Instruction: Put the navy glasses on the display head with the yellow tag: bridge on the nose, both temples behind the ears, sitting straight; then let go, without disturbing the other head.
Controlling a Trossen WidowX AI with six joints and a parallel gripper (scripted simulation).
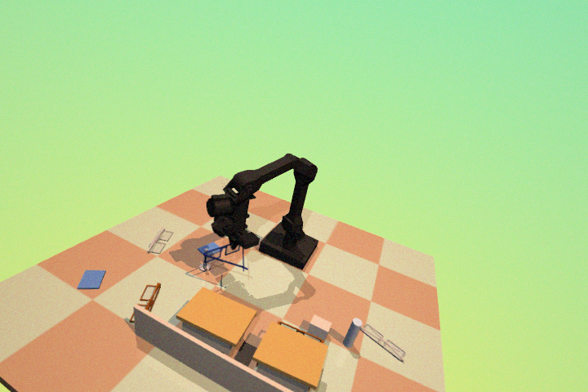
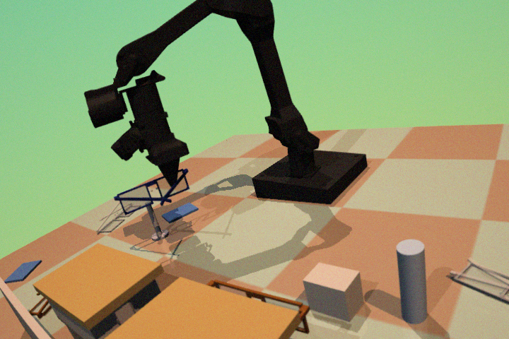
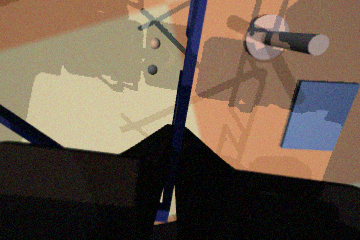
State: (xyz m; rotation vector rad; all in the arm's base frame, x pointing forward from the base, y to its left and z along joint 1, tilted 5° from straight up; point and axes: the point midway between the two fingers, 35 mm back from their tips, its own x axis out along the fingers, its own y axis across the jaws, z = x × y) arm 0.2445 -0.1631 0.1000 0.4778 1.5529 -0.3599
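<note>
Right now the grey post stand is 10 mm ahead of my gripper tip, 90 mm to the right of it and 100 mm below it. Also, from my gripper tip: low wall (370 mm ahead, 180 mm to the left, 70 mm below).
</note>
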